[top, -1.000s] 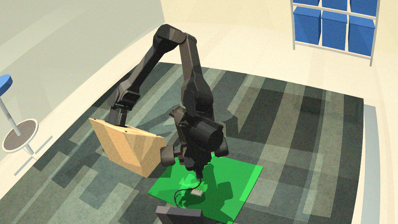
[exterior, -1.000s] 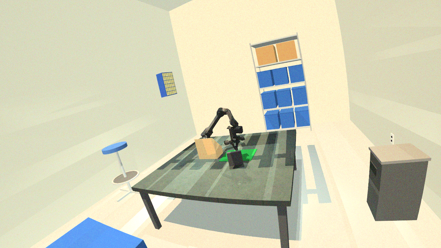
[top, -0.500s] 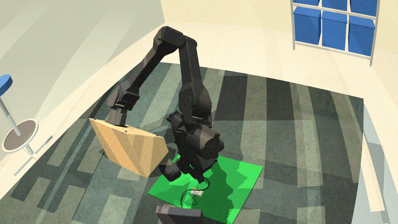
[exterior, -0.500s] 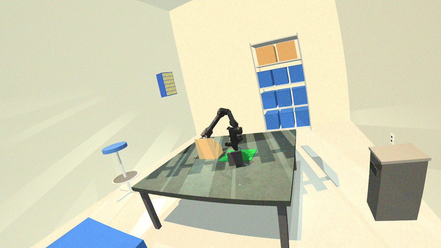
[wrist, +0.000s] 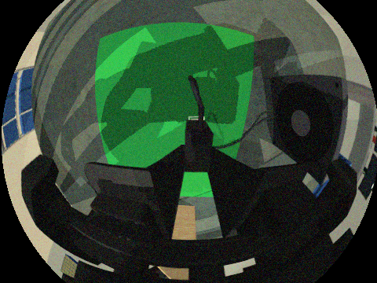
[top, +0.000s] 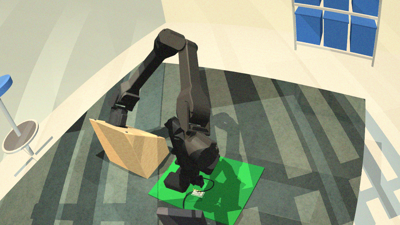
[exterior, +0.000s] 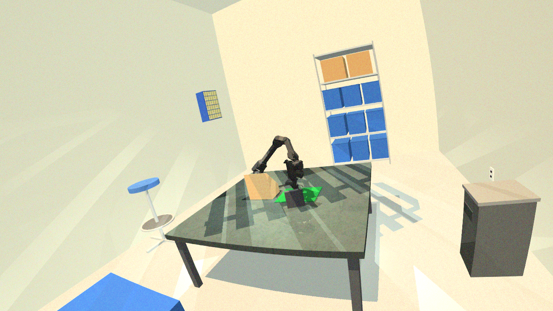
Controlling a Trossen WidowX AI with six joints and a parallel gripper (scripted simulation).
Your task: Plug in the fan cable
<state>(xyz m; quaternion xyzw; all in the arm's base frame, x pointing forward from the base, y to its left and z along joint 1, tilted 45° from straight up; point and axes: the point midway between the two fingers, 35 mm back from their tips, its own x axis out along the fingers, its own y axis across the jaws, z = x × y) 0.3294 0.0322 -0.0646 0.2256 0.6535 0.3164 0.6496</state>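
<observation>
Now: the white four-pin header 6 cm below my gripper tip. From my gripper tip the other things lie so: dark fan 5 cm ahead, 13 cm to the right; then green board 4 cm to the left, 8 cm below; then fan plug 1 cm ahead, 1 cm above.
</observation>
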